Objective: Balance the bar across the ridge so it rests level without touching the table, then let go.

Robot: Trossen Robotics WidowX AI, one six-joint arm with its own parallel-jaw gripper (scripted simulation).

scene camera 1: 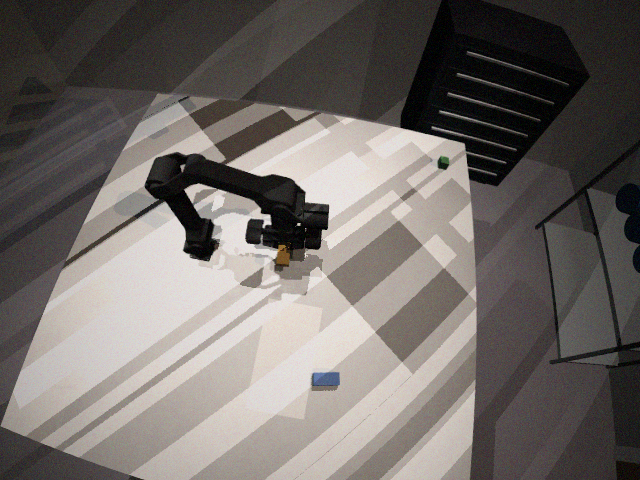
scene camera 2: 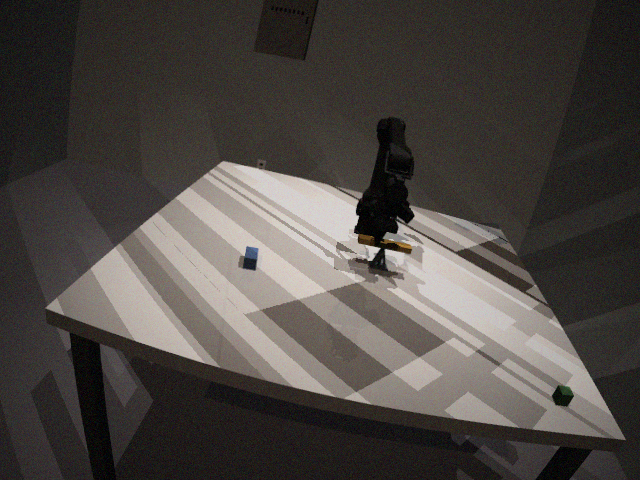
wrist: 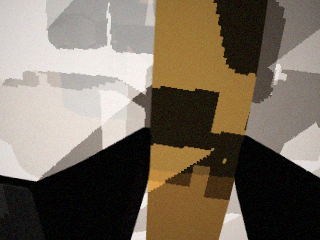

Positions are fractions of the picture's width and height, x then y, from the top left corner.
Scene:
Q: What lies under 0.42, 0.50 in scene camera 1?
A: My gripper.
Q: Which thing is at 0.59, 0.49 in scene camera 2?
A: My gripper.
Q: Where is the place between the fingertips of my gripper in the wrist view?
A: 0.60, 0.59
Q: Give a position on a bar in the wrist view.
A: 0.64, 0.28

